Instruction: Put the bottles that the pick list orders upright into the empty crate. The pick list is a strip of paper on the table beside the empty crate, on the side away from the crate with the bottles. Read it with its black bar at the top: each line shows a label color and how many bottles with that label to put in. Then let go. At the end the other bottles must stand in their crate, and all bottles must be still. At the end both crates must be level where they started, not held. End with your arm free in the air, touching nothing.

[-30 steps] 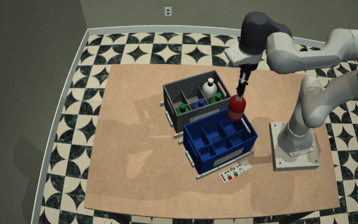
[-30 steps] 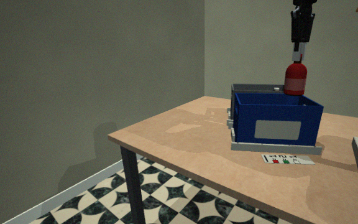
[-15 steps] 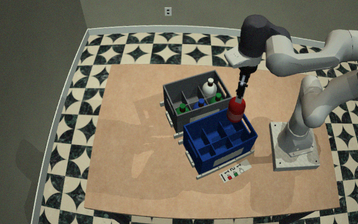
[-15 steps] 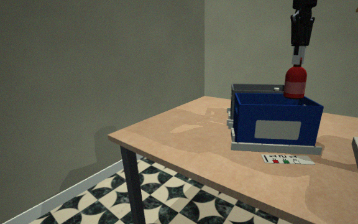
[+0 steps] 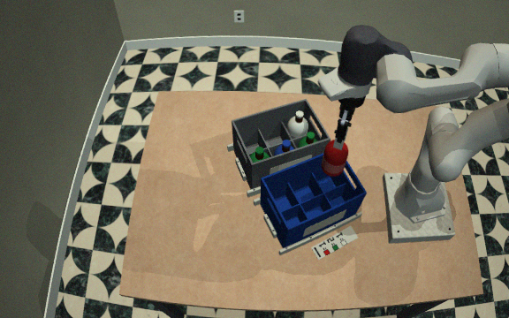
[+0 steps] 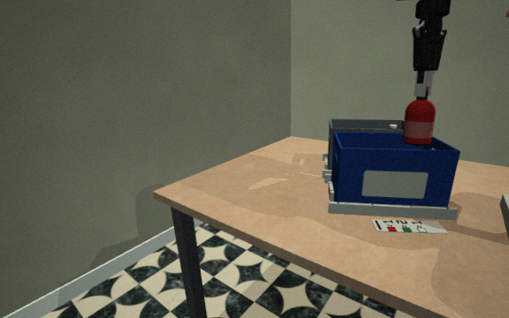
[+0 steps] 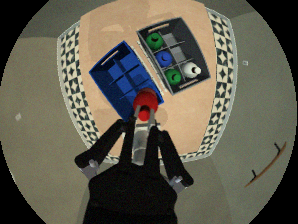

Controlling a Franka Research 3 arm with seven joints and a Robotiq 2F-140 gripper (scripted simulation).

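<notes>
Right now my hand is 8 cm above the red bottle. The rest, counted from my hand: blue crate (24 cm below, 8 cm to the left, 6 cm ahead); grey crate (24 cm below, 16 cm ahead, 13 cm to the right); blue bottle (23 cm below, 14 cm ahead, 8 cm to the right).
</notes>
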